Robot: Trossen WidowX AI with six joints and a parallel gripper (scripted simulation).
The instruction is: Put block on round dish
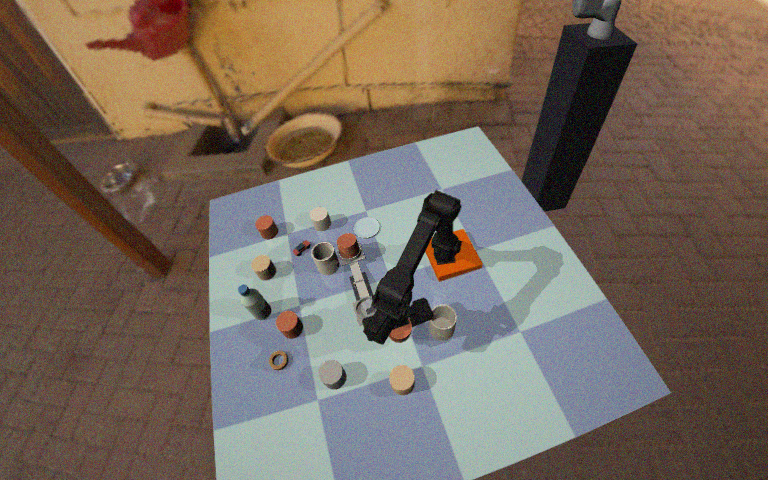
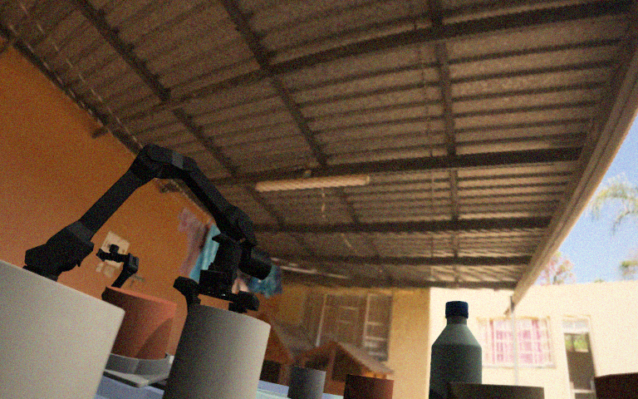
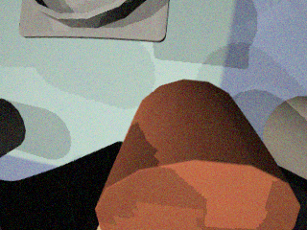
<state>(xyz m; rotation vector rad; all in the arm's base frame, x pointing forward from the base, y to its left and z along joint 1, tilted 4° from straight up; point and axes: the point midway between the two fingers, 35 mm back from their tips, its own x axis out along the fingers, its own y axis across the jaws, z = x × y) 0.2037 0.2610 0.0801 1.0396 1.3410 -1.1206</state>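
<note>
The pale grey block lies 9 cm to the right of my gripper tip and 8 cm ahead of it. The rest, counted from my gripper tip: grey balance: 21 cm to the right, 11 cm ahead, 5 cm below; then pale round dish: 46 cm to the right, 9 cm below, 6 cm ahead; then bottle: 45 cm ahead, 18 cm to the right, 2 cm above.
</note>
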